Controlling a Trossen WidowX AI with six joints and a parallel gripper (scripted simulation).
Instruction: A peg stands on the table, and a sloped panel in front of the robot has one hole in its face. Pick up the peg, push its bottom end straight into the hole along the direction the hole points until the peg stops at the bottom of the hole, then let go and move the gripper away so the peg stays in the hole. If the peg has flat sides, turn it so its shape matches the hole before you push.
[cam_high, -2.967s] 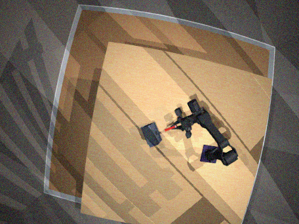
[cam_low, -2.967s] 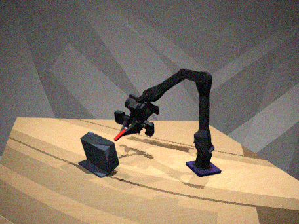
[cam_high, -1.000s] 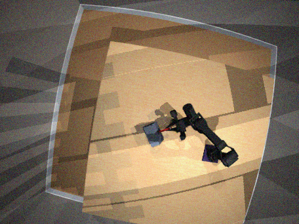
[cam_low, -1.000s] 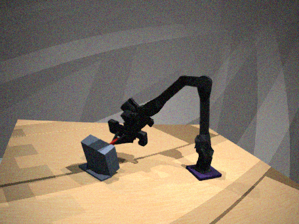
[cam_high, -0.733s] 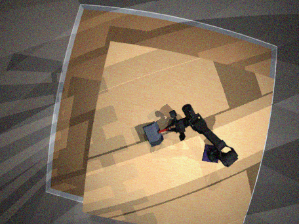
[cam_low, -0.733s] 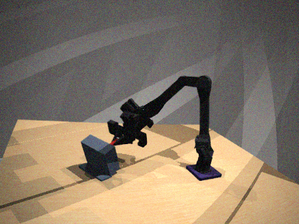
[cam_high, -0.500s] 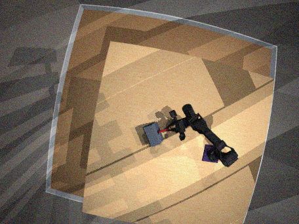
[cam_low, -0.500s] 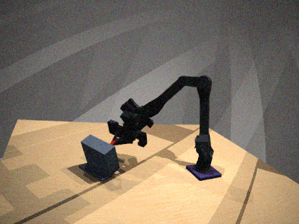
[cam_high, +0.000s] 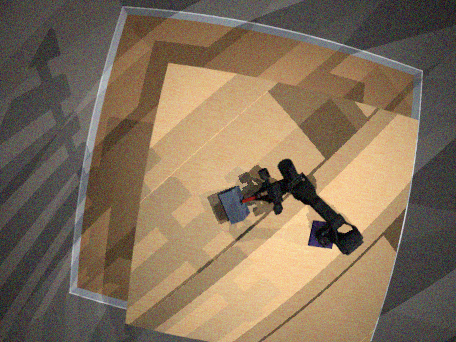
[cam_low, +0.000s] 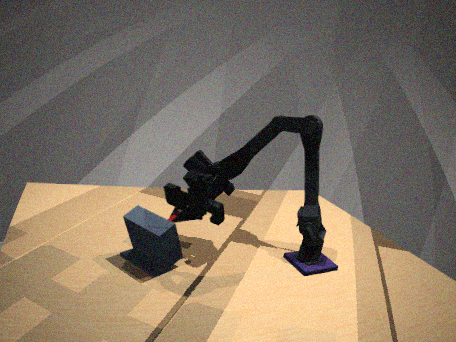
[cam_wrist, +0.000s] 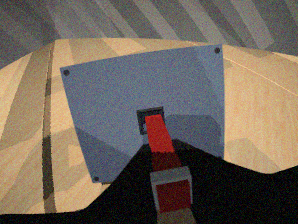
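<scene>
My gripper tip is 70 mm short of the panel, 30 mm to the right of it and 30 mm above it. From my gripper tip the other things lie so: red peg (10 mm to the right, 10 mm behind, 10 mm above).
</scene>
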